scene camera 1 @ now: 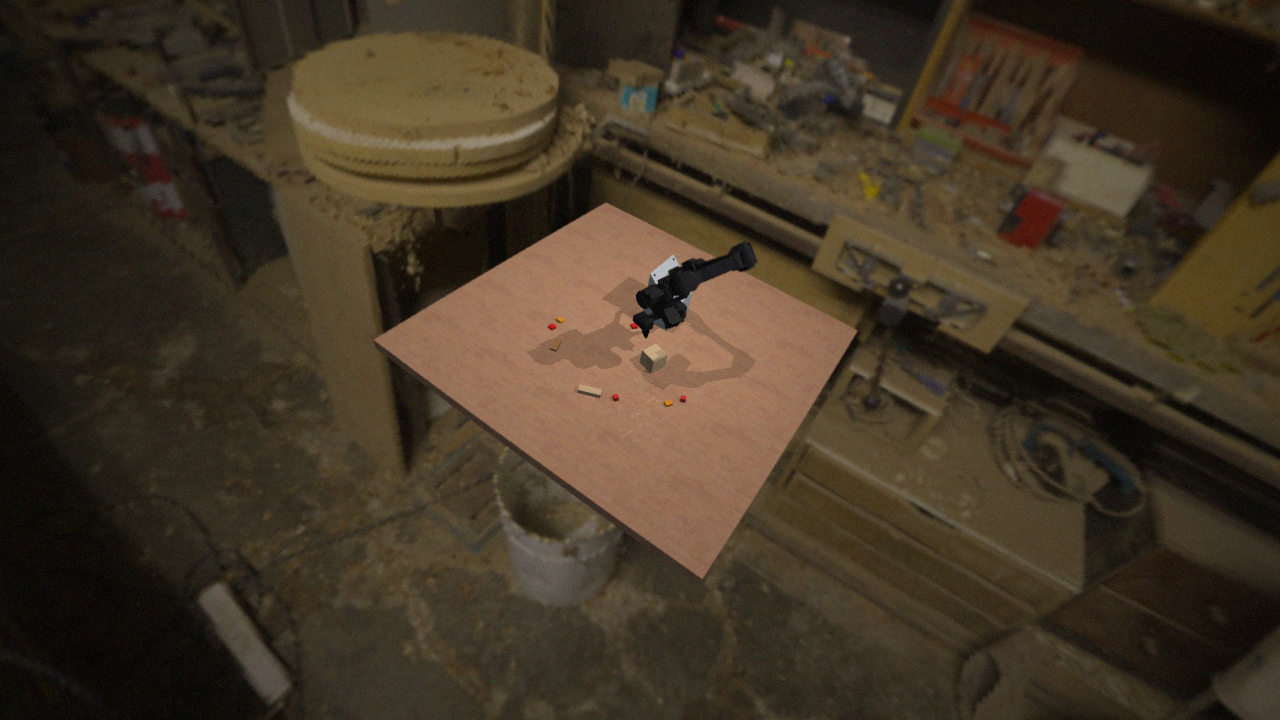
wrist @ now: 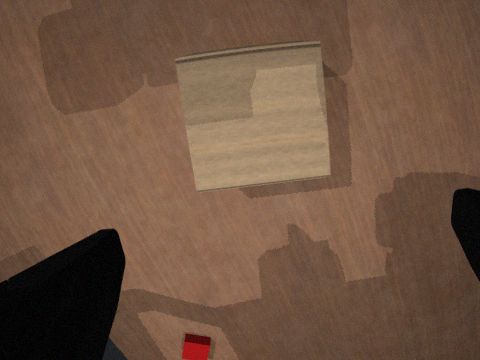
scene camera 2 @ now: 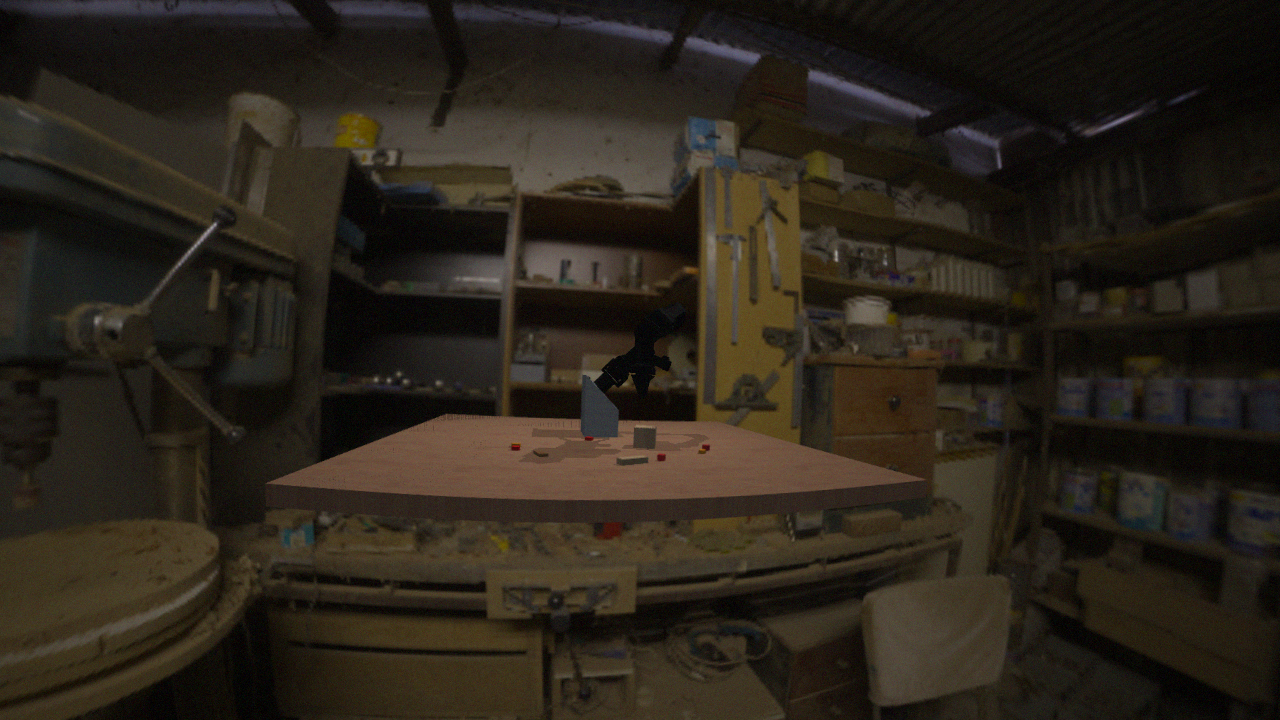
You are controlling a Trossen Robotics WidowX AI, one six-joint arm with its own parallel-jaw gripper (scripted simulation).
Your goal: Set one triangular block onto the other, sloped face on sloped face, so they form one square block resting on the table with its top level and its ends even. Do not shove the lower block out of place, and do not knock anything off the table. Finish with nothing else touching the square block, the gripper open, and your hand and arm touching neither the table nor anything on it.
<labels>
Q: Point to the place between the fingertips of my gripper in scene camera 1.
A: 655, 333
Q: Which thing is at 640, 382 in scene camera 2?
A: My gripper.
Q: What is my gripper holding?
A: Nothing.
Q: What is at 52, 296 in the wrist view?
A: My gripper.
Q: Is my gripper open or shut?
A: Open.
</labels>
